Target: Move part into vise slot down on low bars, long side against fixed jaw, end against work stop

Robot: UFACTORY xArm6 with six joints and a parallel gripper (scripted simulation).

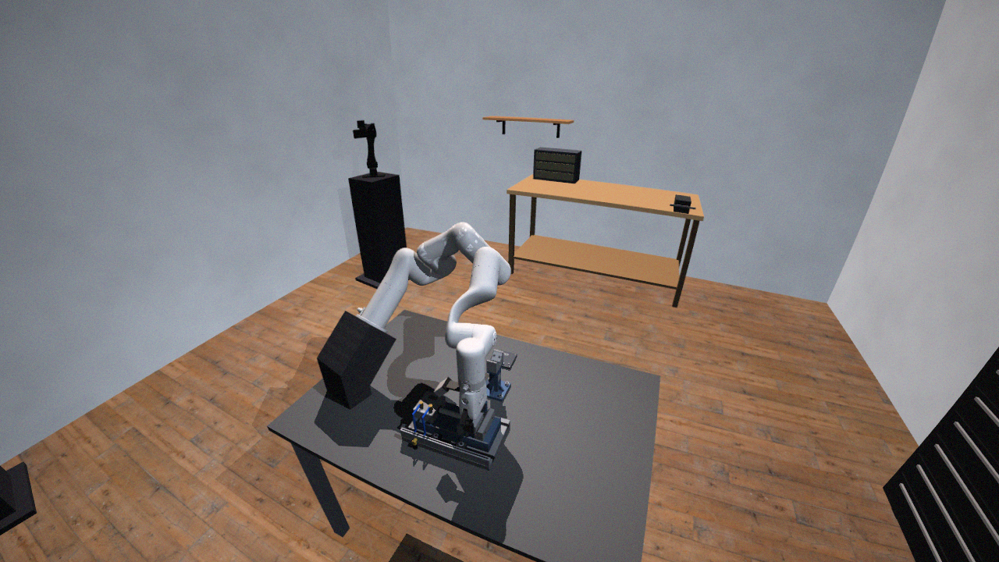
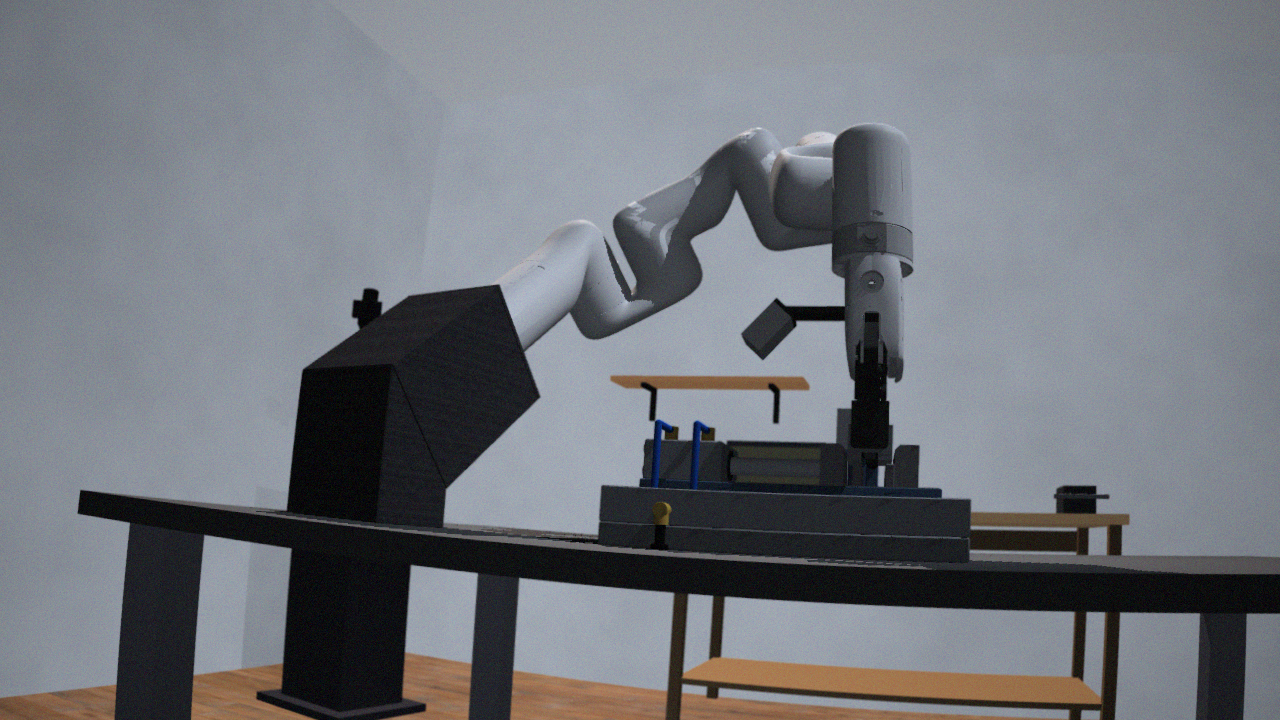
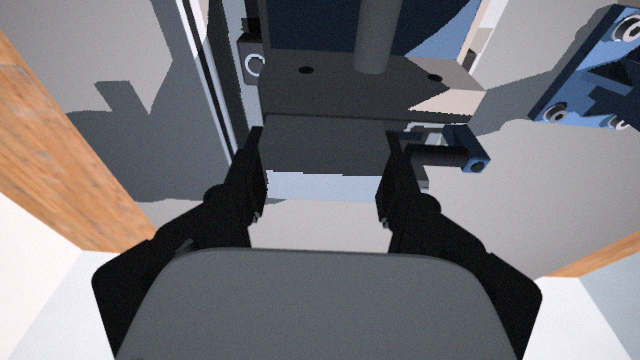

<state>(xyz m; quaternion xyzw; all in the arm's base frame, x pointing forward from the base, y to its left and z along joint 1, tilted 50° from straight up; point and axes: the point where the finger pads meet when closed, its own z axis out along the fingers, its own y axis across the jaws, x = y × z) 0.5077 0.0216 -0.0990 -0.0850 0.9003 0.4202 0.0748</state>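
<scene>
Now: the part 2 cm below my hand. Round my hand: moving jaw: 3 cm behind, 1 cm to the left, 3 cm below; then work stop: 1 cm behind, 7 cm to the left, 2 cm below; then fixed jaw: 3 cm ahead, 3 cm to the left, 3 cm below.
</scene>
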